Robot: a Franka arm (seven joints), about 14 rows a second.
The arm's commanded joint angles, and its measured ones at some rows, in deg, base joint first. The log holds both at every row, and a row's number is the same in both.
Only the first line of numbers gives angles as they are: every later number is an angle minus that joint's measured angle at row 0.
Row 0, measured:
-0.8 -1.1 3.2 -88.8 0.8 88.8 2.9
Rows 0 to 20, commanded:
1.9 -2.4 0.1 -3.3 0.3 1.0 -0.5
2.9 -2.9 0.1 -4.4 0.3 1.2 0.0
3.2 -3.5 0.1 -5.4 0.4 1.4 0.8
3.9 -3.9 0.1 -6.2 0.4 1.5 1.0
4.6 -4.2 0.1 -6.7 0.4 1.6 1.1
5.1 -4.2 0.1 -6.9 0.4 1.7 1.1
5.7 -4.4 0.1 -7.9 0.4 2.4 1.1
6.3 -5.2 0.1 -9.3 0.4 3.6 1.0
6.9 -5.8 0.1 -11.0 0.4 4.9 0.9
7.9 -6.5 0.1 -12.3 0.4 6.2 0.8
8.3 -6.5 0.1 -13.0 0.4 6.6 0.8
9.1 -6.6 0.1 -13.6 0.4 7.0 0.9
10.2 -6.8 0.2 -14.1 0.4 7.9 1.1
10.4 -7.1 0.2 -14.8 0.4 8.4 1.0
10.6 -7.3 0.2 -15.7 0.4 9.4 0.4
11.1 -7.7 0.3 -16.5 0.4 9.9 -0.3
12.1 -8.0 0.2 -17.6 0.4 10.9 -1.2
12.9 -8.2 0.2 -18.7 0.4 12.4 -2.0
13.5 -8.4 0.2 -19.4 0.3 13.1 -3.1
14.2 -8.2 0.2 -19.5 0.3 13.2 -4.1
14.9 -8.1 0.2 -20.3 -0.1 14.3 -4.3
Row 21, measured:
14.1 -6.2 0.3 -16.9 0.0 11.8 -2.1
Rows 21 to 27, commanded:
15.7 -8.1 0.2 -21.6 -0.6 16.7 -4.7
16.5 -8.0 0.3 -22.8 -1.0 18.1 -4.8
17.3 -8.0 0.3 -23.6 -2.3 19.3 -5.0
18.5 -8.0 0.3 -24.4 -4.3 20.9 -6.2
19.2 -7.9 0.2 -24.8 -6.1 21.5 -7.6
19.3 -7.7 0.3 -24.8 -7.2 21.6 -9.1
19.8 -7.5 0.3 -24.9 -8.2 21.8 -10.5
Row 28, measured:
19.4 -6.3 0.4 -23.0 -6.2 20.3 -6.9
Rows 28 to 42, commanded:
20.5 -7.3 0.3 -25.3 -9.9 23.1 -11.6
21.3 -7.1 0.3 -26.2 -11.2 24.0 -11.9
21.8 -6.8 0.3 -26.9 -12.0 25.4 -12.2
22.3 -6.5 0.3 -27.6 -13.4 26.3 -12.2
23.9 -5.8 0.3 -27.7 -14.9 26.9 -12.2
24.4 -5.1 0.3 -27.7 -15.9 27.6 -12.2
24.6 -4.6 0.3 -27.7 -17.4 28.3 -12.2
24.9 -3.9 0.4 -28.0 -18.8 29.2 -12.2
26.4 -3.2 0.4 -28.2 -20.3 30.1 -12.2
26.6 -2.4 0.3 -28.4 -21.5 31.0 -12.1
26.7 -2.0 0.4 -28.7 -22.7 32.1 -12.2
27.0 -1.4 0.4 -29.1 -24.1 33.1 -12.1
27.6 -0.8 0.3 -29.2 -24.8 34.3 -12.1
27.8 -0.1 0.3 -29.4 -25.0 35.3 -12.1
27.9 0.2 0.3 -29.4 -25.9 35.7 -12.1
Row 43, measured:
27.6 -0.2 0.6 -28.6 -24.0 33.8 -11.1
